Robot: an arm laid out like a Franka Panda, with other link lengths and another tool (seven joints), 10 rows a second.
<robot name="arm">
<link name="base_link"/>
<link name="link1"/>
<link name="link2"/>
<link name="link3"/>
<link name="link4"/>
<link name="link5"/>
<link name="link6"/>
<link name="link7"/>
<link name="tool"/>
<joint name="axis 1" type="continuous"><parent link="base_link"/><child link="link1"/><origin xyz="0 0 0.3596"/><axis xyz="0 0 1"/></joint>
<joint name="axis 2" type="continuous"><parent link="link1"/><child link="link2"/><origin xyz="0 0 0"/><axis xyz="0 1 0"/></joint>
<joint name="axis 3" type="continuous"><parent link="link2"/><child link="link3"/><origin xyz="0 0 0.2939"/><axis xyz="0 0 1"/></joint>
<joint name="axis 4" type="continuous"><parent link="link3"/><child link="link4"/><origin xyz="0.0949 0 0"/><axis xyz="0 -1 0"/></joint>
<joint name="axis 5" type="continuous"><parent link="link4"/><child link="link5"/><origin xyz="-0.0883 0 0.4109"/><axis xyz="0 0 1"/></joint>
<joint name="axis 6" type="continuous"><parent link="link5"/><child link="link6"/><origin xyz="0 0 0"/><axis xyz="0 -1 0"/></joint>
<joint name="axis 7" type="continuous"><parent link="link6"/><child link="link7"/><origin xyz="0.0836 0 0"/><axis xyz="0 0 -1"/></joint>
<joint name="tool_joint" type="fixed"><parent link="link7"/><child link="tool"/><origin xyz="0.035 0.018 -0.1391" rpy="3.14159 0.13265 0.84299"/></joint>
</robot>
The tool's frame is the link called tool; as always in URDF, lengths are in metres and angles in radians. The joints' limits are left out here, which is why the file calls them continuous.
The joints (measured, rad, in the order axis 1, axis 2, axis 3, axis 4, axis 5, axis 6, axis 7), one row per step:
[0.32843, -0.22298, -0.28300, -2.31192, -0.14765, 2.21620, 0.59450]
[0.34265, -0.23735, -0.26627, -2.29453, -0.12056, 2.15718, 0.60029]
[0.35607, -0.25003, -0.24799, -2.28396, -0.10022, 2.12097, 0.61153]
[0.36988, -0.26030, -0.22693, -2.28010, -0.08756, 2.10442, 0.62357]
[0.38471, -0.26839, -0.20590, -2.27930, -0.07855, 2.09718, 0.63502]
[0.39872, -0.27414, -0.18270, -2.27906, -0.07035, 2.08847, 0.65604]
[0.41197, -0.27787, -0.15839, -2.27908, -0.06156, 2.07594, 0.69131]
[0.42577, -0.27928, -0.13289, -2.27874, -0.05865, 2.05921, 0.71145]
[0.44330, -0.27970, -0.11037, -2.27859, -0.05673, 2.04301, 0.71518]
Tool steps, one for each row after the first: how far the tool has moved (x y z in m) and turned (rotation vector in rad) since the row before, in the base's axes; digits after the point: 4 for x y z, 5 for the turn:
[-0.0048, 0.0164, 0.0096, 0.01863, 0.02845, 0.00722]
[-0.0044, 0.0171, 0.0083, 0.01470, 0.01396, 0.00858]
[-0.0042, 0.0189, 0.0061, 0.00849, 0.00270, 0.01591]
[-0.0043, 0.0195, 0.0045, 0.00544, -0.00169, 0.01962]
[-0.0053, 0.0196, 0.0028, 0.00340, 0.00231, 0.01176]
[-0.0064, 0.0189, 0.0010, 0.00244, 0.00838, -0.00240]
[-0.0076, 0.0197, -0.0006, -0.00689, 0.01238, 0.01674]
[-0.0084, 0.0203, -0.0013, -0.00899, 0.01269, 0.03434]

